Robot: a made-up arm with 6 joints.
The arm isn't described. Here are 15 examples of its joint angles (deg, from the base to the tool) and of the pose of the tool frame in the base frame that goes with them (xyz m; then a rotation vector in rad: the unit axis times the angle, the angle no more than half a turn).
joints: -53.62 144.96 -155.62 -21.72 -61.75 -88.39
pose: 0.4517 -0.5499 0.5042 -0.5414 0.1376 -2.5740
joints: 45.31 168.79 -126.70 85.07 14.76 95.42
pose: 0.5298 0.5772 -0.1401 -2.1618 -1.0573 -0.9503
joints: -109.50 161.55 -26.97 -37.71 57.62 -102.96
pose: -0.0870 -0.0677 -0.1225 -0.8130 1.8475 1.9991
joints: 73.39 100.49 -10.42 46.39 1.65 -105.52
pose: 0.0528 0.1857 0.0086 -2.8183 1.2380 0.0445
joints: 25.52 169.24 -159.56 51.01 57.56 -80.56
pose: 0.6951 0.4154 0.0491 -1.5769 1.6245 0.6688
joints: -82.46 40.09 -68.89 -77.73 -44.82 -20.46
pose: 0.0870 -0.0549 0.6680 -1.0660 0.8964 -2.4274
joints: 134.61 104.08 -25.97 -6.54 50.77 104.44
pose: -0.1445 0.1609 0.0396 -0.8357 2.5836 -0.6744
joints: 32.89 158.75 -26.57 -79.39 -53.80 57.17
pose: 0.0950 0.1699 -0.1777 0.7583 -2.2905 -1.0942
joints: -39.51 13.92 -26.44 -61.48 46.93 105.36
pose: -0.0142 -0.0840 0.3598 1.5392 0.7582 -0.4178
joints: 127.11 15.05 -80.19 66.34 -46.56 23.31
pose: 0.2305 -0.1781 0.6731 -0.9249 -0.3200 -2.4818
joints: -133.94 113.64 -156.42 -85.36 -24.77 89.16
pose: -0.3041 -0.3846 0.7925 0.5946 0.7569 -1.9710
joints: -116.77 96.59 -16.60 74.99 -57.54 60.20
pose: -0.2005 -0.1896 0.0937 1.7296 -1.4540 -1.1017
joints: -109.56 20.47 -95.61 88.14 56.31 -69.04
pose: 0.1928 0.2571 0.6940 -0.2763 1.0532 -1.3517
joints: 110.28 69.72 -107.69 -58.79 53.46 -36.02
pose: -0.0064 0.2454 0.7542 -1.3888 0.4837 -0.1193
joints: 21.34 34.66 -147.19 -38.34 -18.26 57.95
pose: -0.5285 -0.1826 0.7418 -0.1881 -0.7447 0.6320
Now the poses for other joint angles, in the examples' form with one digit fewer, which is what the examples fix.
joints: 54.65 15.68 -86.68 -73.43 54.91 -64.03
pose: -0.082 -0.271 0.656 -0.654 0.948 -1.412
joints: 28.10 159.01 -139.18 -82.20 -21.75 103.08
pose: 0.721 0.433 0.101 -0.391 1.822 0.946
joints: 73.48 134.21 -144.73 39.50 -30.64 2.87
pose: 0.242 0.686 0.531 0.037 1.042 1.653
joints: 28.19 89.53 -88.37 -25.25 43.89 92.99
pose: 0.445 0.200 0.475 1.040 2.015 0.661
